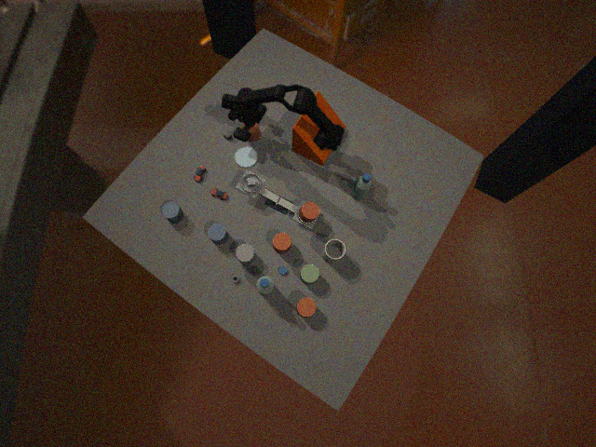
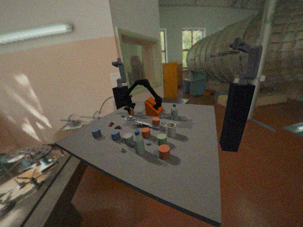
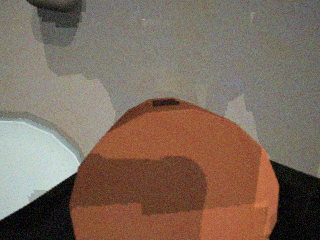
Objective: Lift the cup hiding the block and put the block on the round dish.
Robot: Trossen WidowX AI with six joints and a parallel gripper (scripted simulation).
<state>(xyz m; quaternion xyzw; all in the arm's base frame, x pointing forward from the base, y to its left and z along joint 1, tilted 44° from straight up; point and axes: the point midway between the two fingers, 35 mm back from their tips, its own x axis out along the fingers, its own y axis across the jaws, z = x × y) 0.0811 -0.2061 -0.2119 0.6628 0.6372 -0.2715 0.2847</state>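
Now: gripper tip 230 mm short of the grey block, 130 mm to the right of it and 50 mm below it. From my gripper tip the other things lie so: white cup: 550 mm to the left, 330 mm ahead, 10 mm above; balance: 260 mm to the left, 230 mm ahead; pale blue round dish: 100 mm ahead, 30 mm to the left, 30 mm below.
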